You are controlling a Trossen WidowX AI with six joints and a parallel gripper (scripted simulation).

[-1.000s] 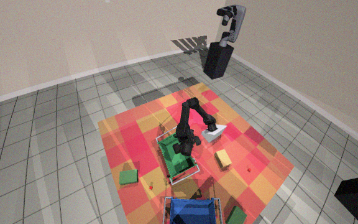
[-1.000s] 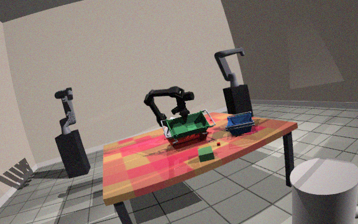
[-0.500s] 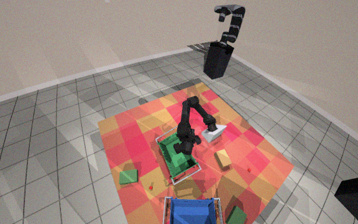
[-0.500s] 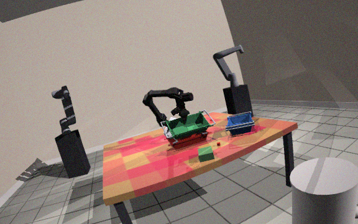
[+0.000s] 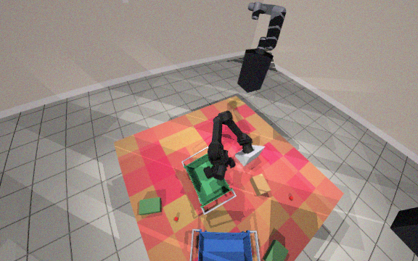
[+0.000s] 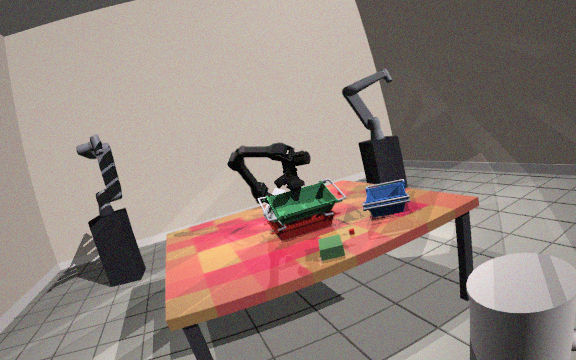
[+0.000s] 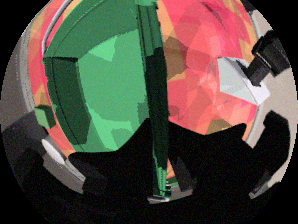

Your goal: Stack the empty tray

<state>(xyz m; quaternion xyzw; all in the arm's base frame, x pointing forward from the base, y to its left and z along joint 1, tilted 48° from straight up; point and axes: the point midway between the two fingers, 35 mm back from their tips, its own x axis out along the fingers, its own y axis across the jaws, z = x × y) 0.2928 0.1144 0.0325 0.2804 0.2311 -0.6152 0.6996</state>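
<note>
My gripper tip is 80 mm short of the green tray and 10 mm below it. Also, from my gripper tip: tan block 250 mm behind, 180 mm to the left, 90 mm below.
</note>
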